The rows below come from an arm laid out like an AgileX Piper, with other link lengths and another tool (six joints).
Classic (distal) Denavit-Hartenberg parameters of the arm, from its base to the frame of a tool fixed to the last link. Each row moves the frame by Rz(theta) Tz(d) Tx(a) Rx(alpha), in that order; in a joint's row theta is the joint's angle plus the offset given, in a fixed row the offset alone. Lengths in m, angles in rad.
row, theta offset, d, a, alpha
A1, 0, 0.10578, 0, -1.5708
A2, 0.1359, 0, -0.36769, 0
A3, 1.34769, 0, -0.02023, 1.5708
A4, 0, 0.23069, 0, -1.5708
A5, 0, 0, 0, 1.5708
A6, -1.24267, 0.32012, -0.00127, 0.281
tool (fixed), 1.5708, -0.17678, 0, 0
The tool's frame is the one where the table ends.
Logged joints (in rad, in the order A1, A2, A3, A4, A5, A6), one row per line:
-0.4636 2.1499 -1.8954 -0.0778 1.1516 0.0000
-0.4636 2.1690 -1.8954 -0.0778 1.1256 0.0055
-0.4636 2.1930 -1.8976 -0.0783 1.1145 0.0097
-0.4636 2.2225 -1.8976 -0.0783 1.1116 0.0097
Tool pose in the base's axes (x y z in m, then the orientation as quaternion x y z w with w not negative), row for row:
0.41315 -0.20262 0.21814 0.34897 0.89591 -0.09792 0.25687
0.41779 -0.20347 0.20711 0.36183 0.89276 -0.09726 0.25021
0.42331 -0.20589 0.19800 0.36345 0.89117 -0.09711 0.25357
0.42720 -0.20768 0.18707 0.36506 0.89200 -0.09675 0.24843
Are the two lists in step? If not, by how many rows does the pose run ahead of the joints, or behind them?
The pose runs 1 row behind the joints: the pose in row i belongs to the joints in row i - 1.
